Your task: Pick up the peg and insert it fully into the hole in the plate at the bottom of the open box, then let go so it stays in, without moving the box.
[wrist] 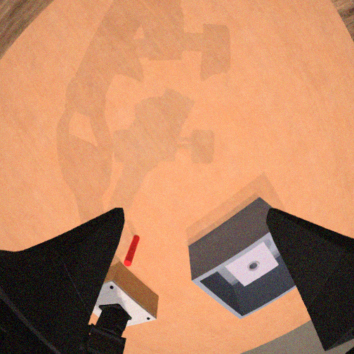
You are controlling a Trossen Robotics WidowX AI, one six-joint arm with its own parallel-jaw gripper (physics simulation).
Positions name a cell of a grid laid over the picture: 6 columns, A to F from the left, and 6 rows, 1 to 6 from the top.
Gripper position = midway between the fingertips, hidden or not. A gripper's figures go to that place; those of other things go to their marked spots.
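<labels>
My gripper (D4) is 0.10 m from the lens, and there's a grey box (D5) too, that one 0.33 m from the lens.
</labels>
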